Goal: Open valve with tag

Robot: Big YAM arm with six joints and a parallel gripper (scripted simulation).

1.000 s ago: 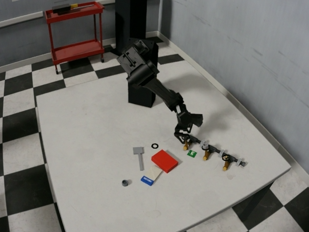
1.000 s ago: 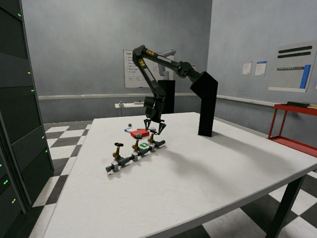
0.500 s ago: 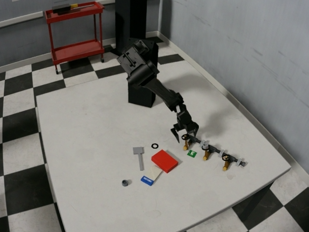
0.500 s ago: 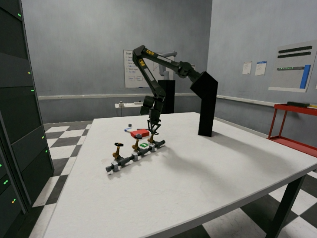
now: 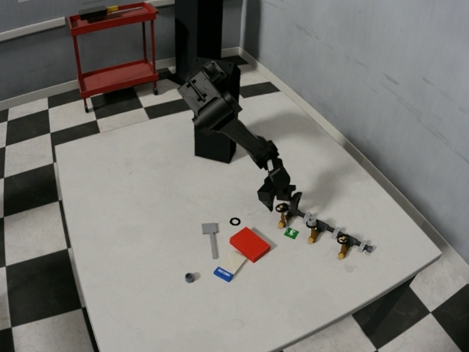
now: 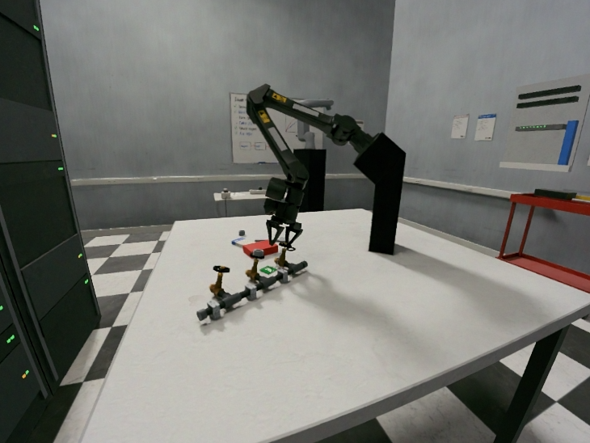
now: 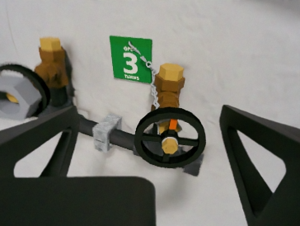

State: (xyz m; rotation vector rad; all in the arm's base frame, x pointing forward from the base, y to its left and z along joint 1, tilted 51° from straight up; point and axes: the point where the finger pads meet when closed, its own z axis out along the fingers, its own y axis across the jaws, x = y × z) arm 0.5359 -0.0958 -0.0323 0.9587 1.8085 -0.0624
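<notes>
The green tag lies 8 cm below my hand, 5 cm ahead of it and 1 cm to the right of it. The rest, counted from my hand: grey t-shaped tool (22 cm to the right, 14 cm behind, 8 cm below); card (26 cm to the right, 8 cm below); red box (15 cm to the right, 7 cm below, 2 cm behind).
</notes>
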